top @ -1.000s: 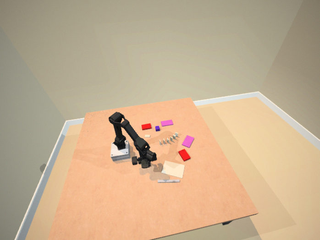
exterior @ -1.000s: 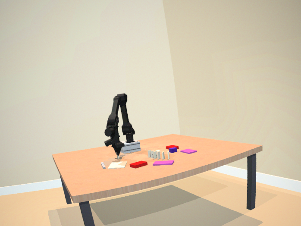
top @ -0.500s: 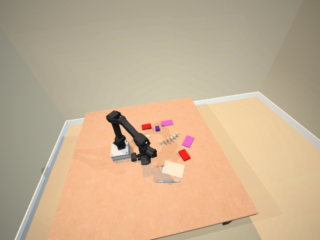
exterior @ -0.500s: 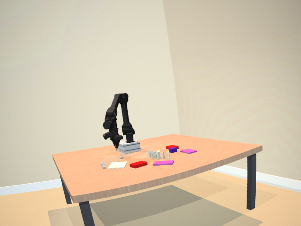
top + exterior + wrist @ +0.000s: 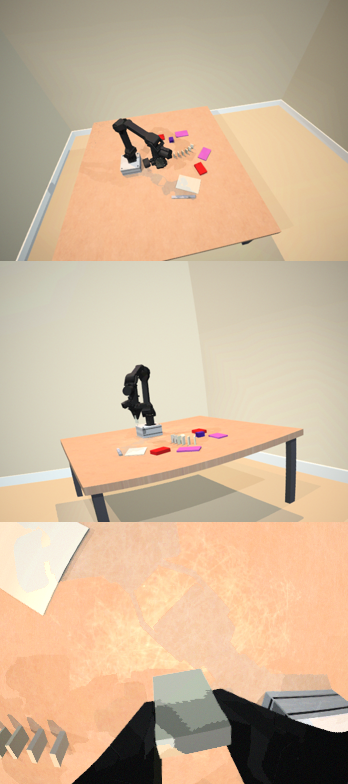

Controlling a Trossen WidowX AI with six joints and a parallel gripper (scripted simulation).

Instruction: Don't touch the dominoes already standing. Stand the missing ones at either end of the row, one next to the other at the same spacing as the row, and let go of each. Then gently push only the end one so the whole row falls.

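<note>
Right now the purple block is 330 mm to the left of my gripper tip, 190 mm ahead of it and 150 mm below it. From my gripper tip the other things lie so: grey bar: 200 mm to the right, 160 mm below, 100 mm ahead; cream sheet: 170 mm ahead, 160 mm below, 120 mm to the right.
</note>
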